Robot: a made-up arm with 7 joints. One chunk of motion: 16 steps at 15 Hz.
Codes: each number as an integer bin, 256 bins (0 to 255) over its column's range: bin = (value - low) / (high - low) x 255, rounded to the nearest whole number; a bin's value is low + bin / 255 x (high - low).
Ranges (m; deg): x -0.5..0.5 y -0.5..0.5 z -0.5..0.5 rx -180..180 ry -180..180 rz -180..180
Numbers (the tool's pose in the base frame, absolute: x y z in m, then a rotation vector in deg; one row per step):
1: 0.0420 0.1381 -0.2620 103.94 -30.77 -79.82
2: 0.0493 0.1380 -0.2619 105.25 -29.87 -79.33
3: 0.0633 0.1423 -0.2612 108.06 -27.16 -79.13
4: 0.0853 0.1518 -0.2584 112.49 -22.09 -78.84
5: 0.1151 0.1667 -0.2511 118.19 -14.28 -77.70
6: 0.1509 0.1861 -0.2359 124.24 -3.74 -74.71
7: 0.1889 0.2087 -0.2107 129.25 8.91 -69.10
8: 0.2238 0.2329 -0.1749 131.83 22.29 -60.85
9: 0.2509 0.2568 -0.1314 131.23 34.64 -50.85
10: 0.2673 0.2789 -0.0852 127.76 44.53 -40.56
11: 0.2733 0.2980 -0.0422 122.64 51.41 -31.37
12: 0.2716 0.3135 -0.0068 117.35 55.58 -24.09
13: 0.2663 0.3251 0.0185 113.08 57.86 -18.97
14: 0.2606 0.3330 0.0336 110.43 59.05 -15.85
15: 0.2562 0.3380 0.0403 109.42 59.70 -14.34
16: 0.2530 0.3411 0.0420 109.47 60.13 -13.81
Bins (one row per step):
1: 138 163 61 201 106 71
2: 140 163 61 202 106 71
3: 144 164 61 204 108 71
4: 149 166 62 207 112 72
5: 157 170 63 211 117 72
6: 166 175 67 216 125 75
7: 176 181 74 219 134 79
8: 185 187 83 221 143 84
9: 191 193 94 220 152 91
10: 196 199 106 218 159 99
11: 197 203 117 214 164 105
12: 197 207 126 211 167 110
13: 195 210 132 208 168 114
14: 194 212 136 206 169 116
15: 193 214 138 205 170 117
16: 192 214 138 205 170 118

